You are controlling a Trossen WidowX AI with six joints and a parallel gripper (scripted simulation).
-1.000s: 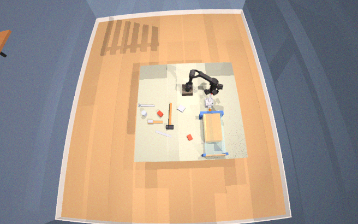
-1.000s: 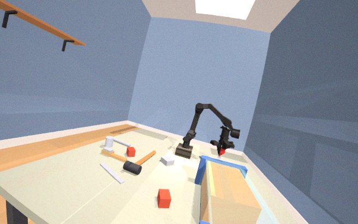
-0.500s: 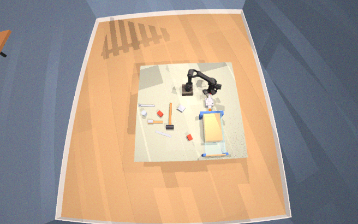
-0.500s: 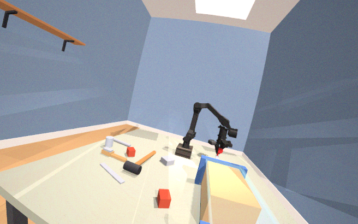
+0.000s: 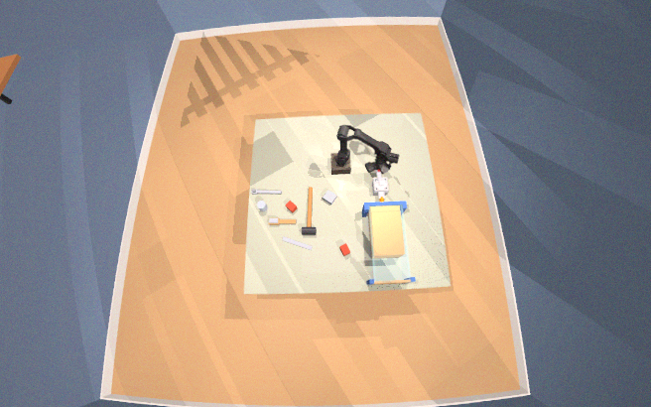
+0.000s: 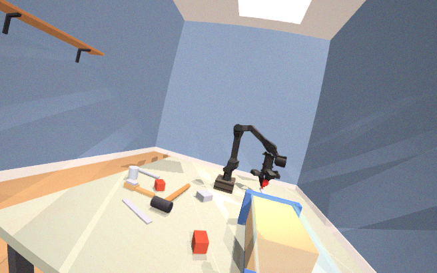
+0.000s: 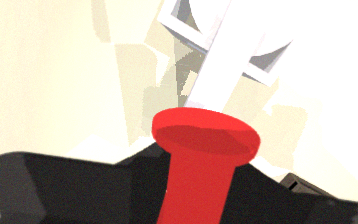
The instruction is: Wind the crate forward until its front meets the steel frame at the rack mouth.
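Now: the red knob 20 mm above my gripper tip. The rest, counted from my gripper tip: blue steel frame: 260 mm ahead, 20 mm to the left, 10 mm below; white hand winch: 80 mm below, 80 mm ahead, 10 mm to the left; crank arm: 40 mm ahead, 10 mm to the left, 10 mm below.
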